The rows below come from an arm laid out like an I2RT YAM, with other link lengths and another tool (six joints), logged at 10 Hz.
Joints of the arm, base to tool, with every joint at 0 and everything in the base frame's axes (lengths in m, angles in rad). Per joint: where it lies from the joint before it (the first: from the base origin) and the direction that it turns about. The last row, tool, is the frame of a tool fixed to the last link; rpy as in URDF.
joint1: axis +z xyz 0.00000 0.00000 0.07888
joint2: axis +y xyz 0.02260 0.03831 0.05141
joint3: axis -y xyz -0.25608 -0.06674 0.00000
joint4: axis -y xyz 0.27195 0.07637 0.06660
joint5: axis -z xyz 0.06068 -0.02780 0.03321
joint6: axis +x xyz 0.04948 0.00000 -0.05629
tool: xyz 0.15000 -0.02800 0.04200 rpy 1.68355 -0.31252 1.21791
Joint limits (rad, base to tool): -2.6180..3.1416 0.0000..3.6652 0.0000..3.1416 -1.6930..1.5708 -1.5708..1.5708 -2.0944..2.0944
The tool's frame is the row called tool.
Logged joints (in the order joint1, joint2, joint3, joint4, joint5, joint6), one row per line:
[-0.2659 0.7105 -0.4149 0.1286 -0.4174 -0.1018]
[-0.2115 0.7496 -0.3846 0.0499 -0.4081 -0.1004]
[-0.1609 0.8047 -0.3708 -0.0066 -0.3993 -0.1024]
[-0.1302 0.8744 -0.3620 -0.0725 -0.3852 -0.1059]
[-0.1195 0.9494 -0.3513 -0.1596 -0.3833 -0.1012]
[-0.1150 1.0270 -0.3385 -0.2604 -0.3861 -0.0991]
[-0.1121 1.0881 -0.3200 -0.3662 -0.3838 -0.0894]
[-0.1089 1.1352 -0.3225 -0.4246 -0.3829 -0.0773]
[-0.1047 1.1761 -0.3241 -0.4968 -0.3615 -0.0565]
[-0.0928 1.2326 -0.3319 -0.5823 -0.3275 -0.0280]
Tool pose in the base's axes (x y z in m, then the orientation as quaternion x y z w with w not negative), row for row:
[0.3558 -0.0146 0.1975 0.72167 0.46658 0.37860 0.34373]
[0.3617 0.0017 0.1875 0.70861 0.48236 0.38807 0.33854]
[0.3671 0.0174 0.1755 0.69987 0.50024 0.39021 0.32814]
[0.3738 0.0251 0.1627 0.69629 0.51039 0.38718 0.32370]
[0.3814 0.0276 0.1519 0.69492 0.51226 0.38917 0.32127]
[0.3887 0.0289 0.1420 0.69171 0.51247 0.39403 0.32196]
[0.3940 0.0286 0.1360 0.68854 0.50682 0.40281 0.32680]
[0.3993 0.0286 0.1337 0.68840 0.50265 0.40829 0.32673]
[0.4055 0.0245 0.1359 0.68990 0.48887 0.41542 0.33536]
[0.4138 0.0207 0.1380 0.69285 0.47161 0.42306 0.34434]
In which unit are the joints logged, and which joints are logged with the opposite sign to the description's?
The joints are logged in radians. Opposite sign: joint3, joint4.
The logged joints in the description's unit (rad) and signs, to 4 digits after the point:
[-0.2659 0.7105 0.4149 -0.1286 -0.4174 -0.1018]
[-0.2115 0.7496 0.3846 -0.0499 -0.4081 -0.1004]
[-0.1609 0.8047 0.3708 0.0066 -0.3993 -0.1024]
[-0.1302 0.8744 0.3620 0.0725 -0.3852 -0.1059]
[-0.1195 0.9494 0.3513 0.1596 -0.3833 -0.1012]
[-0.1150 1.0270 0.3385 0.2604 -0.3861 -0.0991]
[-0.1121 1.0881 0.3200 0.3662 -0.3838 -0.0894]
[-0.1089 1.1352 0.3225 0.4246 -0.3829 -0.0773]
[-0.1047 1.1761 0.3241 0.4968 -0.3615 -0.0565]
[-0.0928 1.2326 0.3319 0.5823 -0.3275 -0.0280]

